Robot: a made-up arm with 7 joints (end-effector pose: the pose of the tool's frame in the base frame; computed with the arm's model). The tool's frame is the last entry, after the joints.
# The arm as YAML. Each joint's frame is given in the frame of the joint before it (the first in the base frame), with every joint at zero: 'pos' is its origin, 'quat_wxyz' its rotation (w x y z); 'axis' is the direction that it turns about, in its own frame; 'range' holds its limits. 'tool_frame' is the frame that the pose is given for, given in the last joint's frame.
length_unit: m
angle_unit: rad
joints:
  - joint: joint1
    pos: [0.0, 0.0, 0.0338]
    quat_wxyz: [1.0, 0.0, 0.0, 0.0]
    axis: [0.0, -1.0, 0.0]
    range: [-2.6, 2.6]
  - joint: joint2
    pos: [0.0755, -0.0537, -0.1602]
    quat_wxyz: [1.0, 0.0, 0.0, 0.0]
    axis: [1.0, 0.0, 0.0]
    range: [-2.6, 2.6]
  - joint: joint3
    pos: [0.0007, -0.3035, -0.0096]
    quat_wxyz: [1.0, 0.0, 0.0, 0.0]
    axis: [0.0, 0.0, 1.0]
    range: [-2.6, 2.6]
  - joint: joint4
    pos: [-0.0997, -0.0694, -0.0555]
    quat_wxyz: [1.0, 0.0, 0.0, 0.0]
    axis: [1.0, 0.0, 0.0]
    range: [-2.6, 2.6]
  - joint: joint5
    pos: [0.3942, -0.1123, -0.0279]
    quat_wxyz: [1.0, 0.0, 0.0, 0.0]
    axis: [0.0, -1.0, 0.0]
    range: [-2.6, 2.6]
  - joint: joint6
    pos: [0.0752, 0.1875, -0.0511]
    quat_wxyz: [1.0, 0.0, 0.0, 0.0]
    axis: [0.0, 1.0, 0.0]
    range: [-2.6, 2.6]
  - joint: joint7
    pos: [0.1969, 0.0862, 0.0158]
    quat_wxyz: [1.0, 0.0, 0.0, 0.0]
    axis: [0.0, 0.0, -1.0]
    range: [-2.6, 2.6]
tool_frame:
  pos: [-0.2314, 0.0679, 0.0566]
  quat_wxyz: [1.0, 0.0, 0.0, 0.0]
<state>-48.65 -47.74 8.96 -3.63 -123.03 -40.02 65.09</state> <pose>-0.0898 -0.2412 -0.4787 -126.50 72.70 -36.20</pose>
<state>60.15 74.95 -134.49 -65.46 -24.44 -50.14 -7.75</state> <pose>0.5215 0.0840 -0.4314 17.60 43.26 -27.26</pose>
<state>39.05 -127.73 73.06 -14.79 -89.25 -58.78 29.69</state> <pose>0.0018 -0.2524 -0.0703 -142.07 39.37 -36.60</pose>
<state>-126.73 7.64 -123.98 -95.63 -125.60 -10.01 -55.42</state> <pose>-0.0973 -0.4744 0.3748 52.17 -16.30 115.47</pose>
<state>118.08 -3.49 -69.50 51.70 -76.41 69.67 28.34</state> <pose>-0.1600 -0.5165 0.4468 19.34 -4.22 44.40</pose>
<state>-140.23 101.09 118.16 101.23 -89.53 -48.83 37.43</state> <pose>-0.1054 -0.3516 0.2091 167.20 38.36 27.92</pose>
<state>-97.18 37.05 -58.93 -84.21 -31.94 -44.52 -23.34</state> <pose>-0.6887 -0.4053 -0.0078 -33.53 141.87 31.58</pose>
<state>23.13 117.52 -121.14 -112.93 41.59 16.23 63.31</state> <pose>-0.0501 0.6760 -0.5621 -29.96 54.78 -10.76</pose>
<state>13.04 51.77 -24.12 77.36 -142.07 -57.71 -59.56</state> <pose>0.4369 -0.2630 -0.4334 128.88 -32.26 111.56</pose>
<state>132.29 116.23 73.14 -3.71 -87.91 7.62 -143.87</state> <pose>-0.1949 0.4394 0.2376 112.05 -46.87 -58.35</pose>
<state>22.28 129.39 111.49 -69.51 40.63 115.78 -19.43</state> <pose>-0.1140 0.0284 0.0277 24.46 -68.91 31.69</pose>
